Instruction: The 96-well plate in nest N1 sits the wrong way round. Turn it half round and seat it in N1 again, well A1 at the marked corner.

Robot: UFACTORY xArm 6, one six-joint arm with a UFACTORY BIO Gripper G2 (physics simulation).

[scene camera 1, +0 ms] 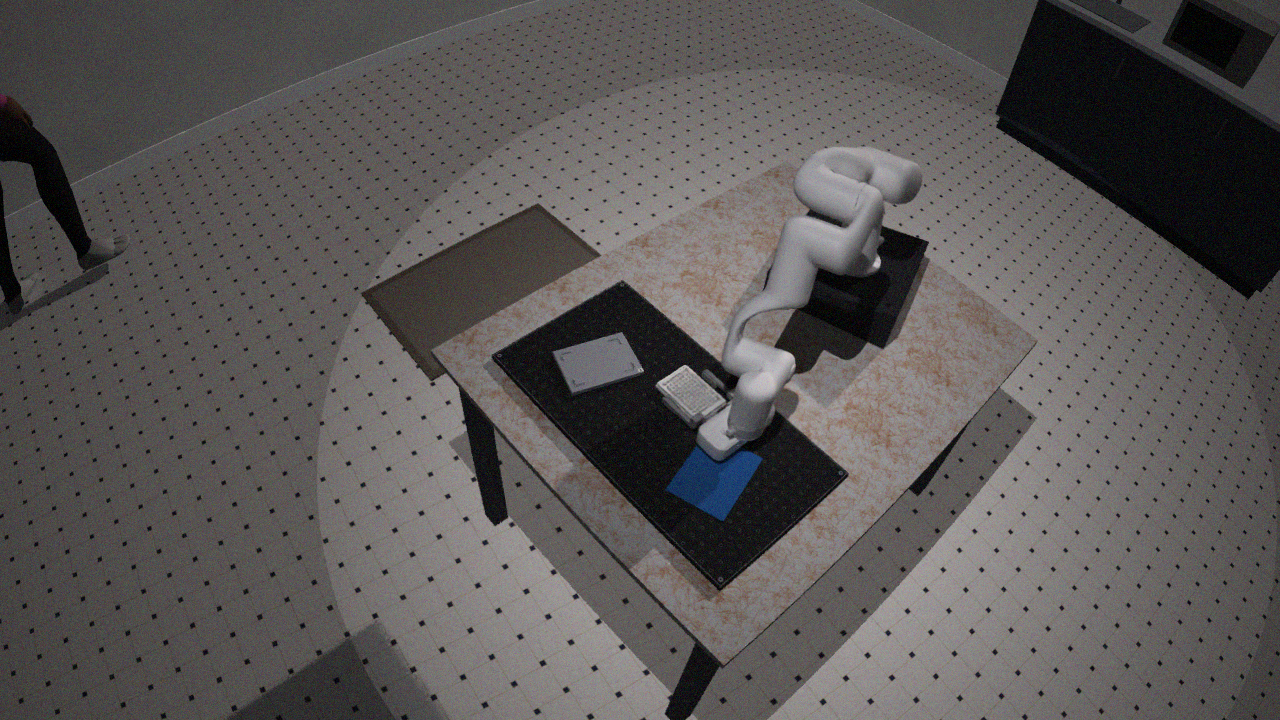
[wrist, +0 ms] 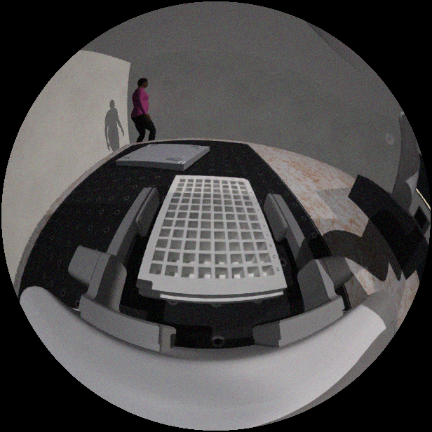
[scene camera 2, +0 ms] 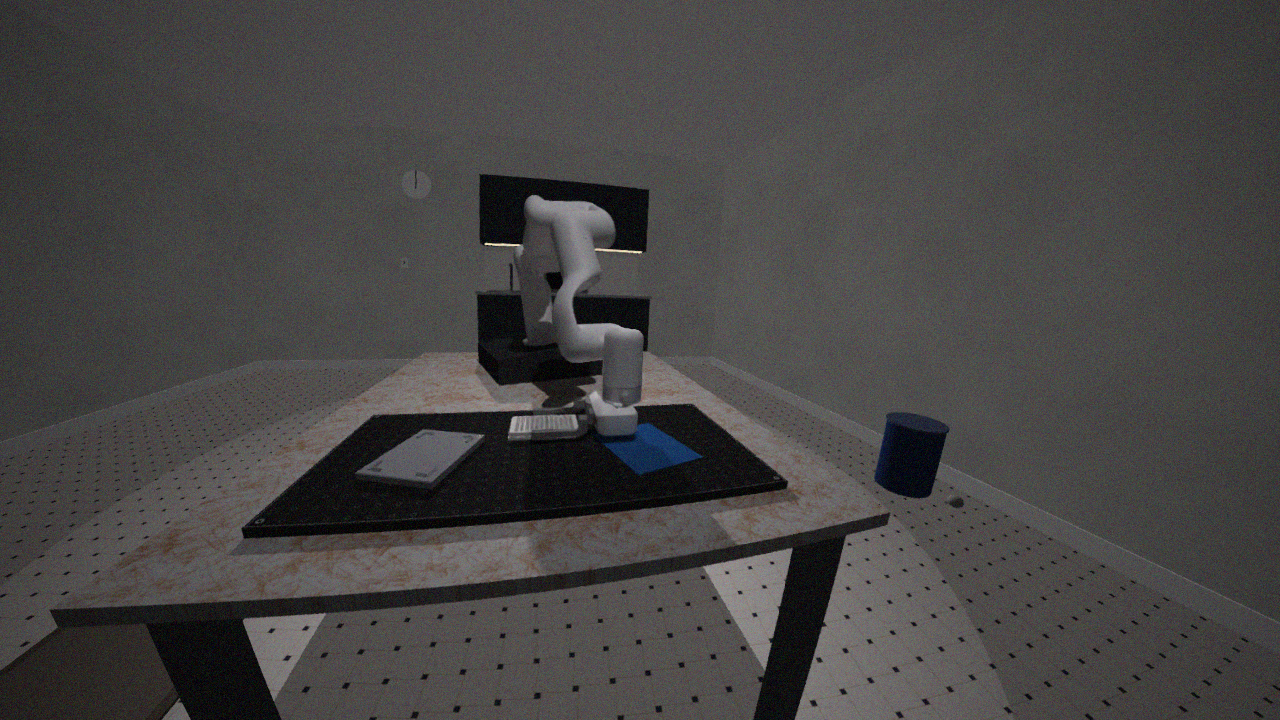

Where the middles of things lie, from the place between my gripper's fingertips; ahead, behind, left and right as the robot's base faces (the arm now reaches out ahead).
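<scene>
From my hand, grey nest N1 (scene camera 2: 446,450) is 160 mm to the right, 100 mm ahead and 10 mm below. The flat blue square (scene camera 1: 713,486) is 100 mm ahead of my hand too, but it's 190 mm to the left, and again 10 mm below. And there's the white 96-well plate (scene camera 1: 689,391): my hand's 10 mm above it and 20 mm to the right of it.
</scene>
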